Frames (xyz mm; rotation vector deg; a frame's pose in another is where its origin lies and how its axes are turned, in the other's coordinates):
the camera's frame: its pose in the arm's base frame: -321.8 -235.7 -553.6 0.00 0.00 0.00
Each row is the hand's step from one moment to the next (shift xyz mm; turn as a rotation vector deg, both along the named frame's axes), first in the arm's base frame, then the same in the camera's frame.
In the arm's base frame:
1: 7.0 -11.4 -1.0 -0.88 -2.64 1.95
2: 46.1 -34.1 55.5 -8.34 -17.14 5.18
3: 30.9 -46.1 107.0 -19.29 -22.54 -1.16
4: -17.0 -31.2 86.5 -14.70 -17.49 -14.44
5: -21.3 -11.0 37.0 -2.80 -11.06 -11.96
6: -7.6 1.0 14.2 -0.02 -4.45 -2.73
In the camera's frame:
1: 7.0 -11.4 -1.0 -0.88 -2.64 1.95
2: 46.1 -34.1 55.5 -8.34 -17.14 5.18
3: 30.9 -46.1 107.0 -19.29 -22.54 -1.16
4: -17.0 -31.2 86.5 -14.70 -17.49 -14.44
5: -21.3 -11.0 37.0 -2.80 -11.06 -11.96
6: -7.6 1.0 14.2 -0.02 -4.45 -2.73

